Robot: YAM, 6 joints.
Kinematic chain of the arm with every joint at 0, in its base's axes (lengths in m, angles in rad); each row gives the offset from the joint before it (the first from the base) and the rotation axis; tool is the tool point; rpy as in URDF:
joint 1: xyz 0 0 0.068 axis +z
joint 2: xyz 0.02 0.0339 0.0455 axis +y
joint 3: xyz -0.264 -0.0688 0 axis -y
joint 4: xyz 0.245 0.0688 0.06 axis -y
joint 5: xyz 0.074 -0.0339 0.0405 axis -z
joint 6: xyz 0.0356 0 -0.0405 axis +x
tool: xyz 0 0 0 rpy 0 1.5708 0
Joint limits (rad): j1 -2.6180..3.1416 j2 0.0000..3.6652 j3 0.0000..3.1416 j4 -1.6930..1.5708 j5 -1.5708..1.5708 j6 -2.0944..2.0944
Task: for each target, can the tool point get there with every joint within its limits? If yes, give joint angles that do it. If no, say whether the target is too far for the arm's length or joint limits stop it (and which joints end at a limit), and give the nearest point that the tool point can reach.
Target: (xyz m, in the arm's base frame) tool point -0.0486 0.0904 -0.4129
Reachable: no: joint limits stop it (at a limit: joint 2) | nearest point -0.0583 0.1084 -0.3578 | short by 0.059 m
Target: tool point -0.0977 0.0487 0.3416
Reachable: yes | joints 2.4181 0.6574 0.9381 -0.9412 -0.9133 0.8847
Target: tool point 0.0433 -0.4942 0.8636
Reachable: no: too far | nearest point 0.0310 -0.3540 0.6419 | short by 0.263 m
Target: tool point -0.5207 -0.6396 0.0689
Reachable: no: too far | nearest point -0.4071 -0.5001 0.0789 | short by 0.180 m
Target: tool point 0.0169 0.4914 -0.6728
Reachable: no: too far | nearest point 0.0129 0.3744 -0.3577 | short by 0.336 m
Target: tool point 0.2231 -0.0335 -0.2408
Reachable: yes | joints -0.2957 3.2293 1.1585 0.5567 -1.1812 1.1580
